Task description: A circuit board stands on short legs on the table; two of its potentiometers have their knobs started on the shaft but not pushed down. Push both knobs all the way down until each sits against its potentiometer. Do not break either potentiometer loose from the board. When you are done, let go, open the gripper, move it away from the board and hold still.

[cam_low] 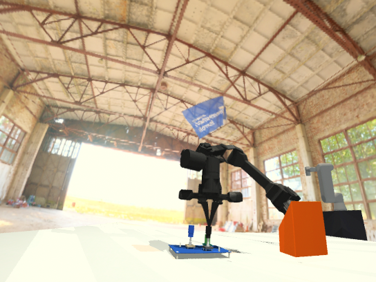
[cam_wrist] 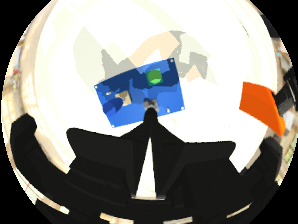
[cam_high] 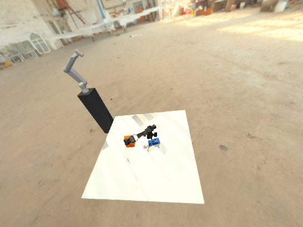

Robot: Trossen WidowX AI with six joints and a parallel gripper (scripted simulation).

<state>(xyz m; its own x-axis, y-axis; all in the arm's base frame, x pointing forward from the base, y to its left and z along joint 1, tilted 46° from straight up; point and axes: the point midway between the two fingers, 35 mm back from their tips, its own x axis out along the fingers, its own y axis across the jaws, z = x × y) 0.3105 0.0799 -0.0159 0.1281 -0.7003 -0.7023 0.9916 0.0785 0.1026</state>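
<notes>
My gripper tip is now 2 cm above the black knob. Also, from my gripper tip: blue knob (5 cm ahead, 1 cm to the right, 2 cm below).
</notes>
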